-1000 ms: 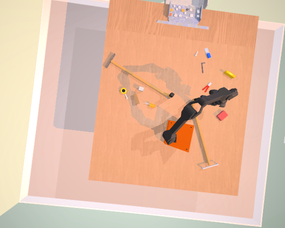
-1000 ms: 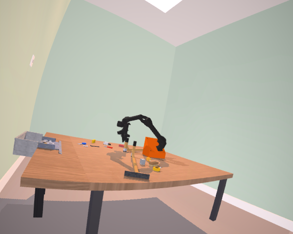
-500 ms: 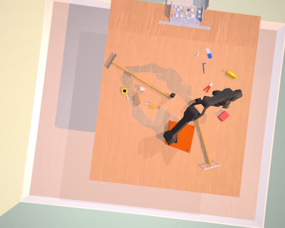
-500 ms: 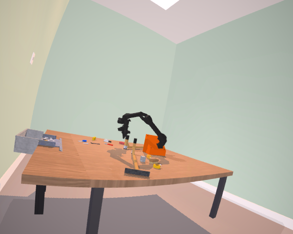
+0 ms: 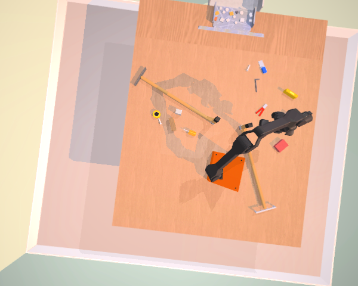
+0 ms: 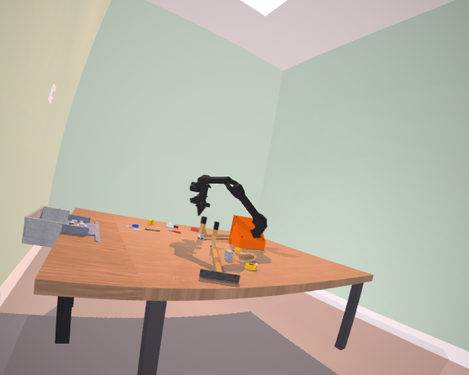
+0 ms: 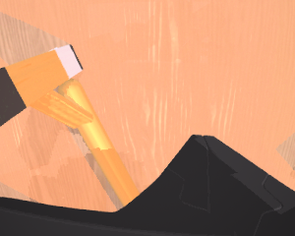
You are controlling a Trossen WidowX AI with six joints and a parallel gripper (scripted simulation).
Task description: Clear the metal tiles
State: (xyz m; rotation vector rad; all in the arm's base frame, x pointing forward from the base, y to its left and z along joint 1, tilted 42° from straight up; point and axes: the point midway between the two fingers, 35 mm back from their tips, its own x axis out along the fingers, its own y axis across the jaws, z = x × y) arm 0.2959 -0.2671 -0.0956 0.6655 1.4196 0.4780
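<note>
Right now the long scraper is 56 cm to the left of my gripper tip, 15 cm ahead of it and 7 cm below it. The rest, counted from my gripper tip: yellow block 27 cm ahead, 20 cm to the right, 11 cm below; grey square piece 55 cm to the left, 11 cm below, 7 cm ahead; hex key 33 cm ahead, 13 cm below, 3 cm to the left.
</note>
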